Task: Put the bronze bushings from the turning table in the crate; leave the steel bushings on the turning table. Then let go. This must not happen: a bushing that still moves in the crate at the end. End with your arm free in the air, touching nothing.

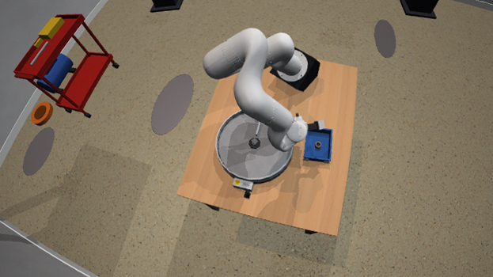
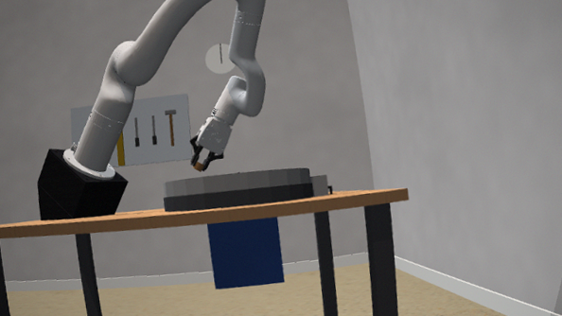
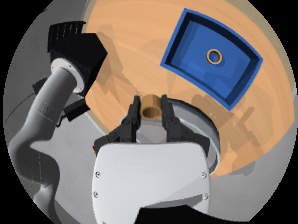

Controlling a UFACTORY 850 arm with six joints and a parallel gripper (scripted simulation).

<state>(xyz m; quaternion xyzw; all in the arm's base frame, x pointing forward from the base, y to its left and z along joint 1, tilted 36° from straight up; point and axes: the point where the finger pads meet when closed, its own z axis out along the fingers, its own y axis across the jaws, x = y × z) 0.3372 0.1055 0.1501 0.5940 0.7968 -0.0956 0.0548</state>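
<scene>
Right now my hand is 50 mm short of the blue crate, 110 mm to the right of it and 120 mm above it. Round my hand: grey turning table 70 mm ahead, 240 mm to the right, 100 mm below.
</scene>
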